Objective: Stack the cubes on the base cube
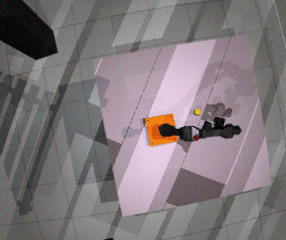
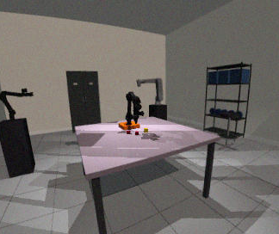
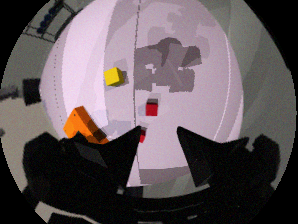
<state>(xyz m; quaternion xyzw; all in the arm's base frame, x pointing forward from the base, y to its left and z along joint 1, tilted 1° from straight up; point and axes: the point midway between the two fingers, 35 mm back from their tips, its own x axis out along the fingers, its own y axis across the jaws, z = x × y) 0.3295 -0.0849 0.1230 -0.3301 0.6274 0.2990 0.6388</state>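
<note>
The yellow cube lies 150 mm to the left of my gripper tip, 110 mm below it and 40 mm behind it.
</note>
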